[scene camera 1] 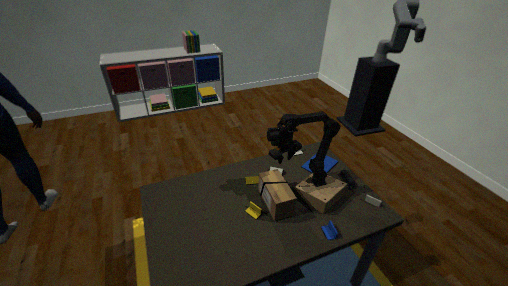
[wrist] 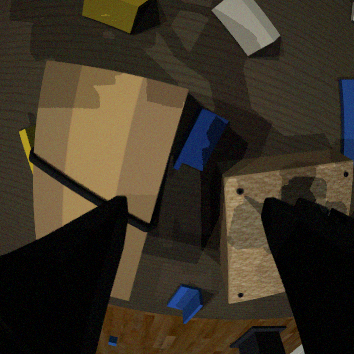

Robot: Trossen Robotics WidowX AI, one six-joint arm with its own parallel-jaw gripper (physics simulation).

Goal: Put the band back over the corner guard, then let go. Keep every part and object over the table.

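Places are measured from the arm's base along level axes (x back, y down, z right), in millimetres.
Pixels of known places: gripper, fingertip midpoint: (scene camera 1: 284, 161) (wrist: 197, 207); arm's base, link origin: (scene camera 1: 319, 182).
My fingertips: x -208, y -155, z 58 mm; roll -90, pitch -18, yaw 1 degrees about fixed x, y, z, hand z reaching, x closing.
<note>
Ahead of a thing's pixels: the offset from my fingertips to its top centre. "*": to the spot under its first point. Level surfaces: height alone.
A cardboard box {dx -65, dy +84, dz -78 mm} (scene camera 1: 281, 201) (wrist: 107, 125) lies on the table {dy +228 mm} (scene camera 1: 200, 220). A black band {* dx -100, dy +78, dz -55 mm} (scene camera 1: 269, 182) (wrist: 70, 181) runs across its top and down over its edges. A blue corner guard {dx +32, dy +183, dz -14 mm} (wrist: 205, 137) shows in the gap between the box and the robot's wooden base, apart from the band; its height is unclear, and I cannot make it out in the scene view. My gripper (scene camera 1: 286, 156) (wrist: 197, 207) is open and empty above the box. In the wrist view its left finger covers part of the box near the band, and its right finger is over the base.
The wooden base (scene camera 1: 322, 194) (wrist: 250, 265) is right of the box. Yellow guards {dx -205, dy +183, dz -109 mm} (scene camera 1: 254, 210) {dx -139, dy +191, dz +131 mm} (scene camera 1: 252, 180) and white pieces {* dx -26, dy +84, dz +32 mm} (scene camera 1: 276, 170) {dx +479, dy +183, dz -220 mm} (scene camera 1: 373, 200) lie around. Another blue guard {dx +127, dy +183, dz -336 mm} (scene camera 1: 330, 231) (wrist: 186, 301) is near the front edge. A blue mat {dx +343, dy +219, dz +157 mm} (scene camera 1: 327, 164) lies behind the base.
</note>
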